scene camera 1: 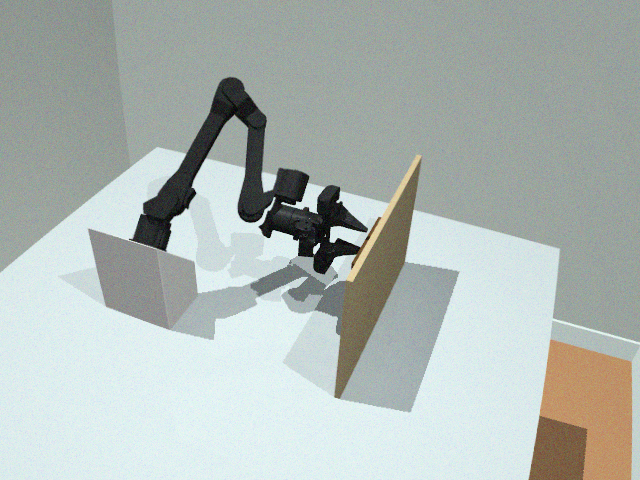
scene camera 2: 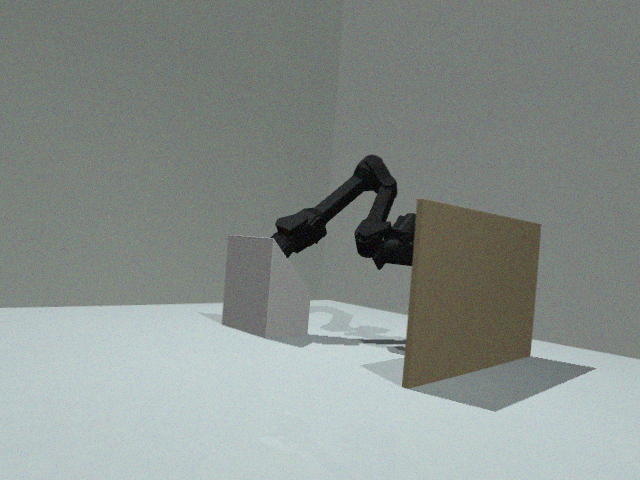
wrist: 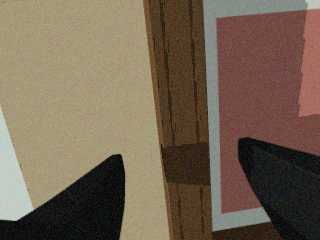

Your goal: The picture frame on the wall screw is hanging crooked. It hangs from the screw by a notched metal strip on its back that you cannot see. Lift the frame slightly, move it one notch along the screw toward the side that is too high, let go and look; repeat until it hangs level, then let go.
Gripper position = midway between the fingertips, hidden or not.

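Scene camera 1 shows my gripper [scene camera 1: 366, 241] and a tan wall board [scene camera 1: 369, 284]. The wrist view shows my gripper [wrist: 180, 156], a picture frame [wrist: 216, 78] and the tan wall board [wrist: 83, 87]. Scene camera 2 shows the tan wall board [scene camera 2: 474, 275]. Scene camera 2 does not show the picture frame, hidden by the tan wall board.
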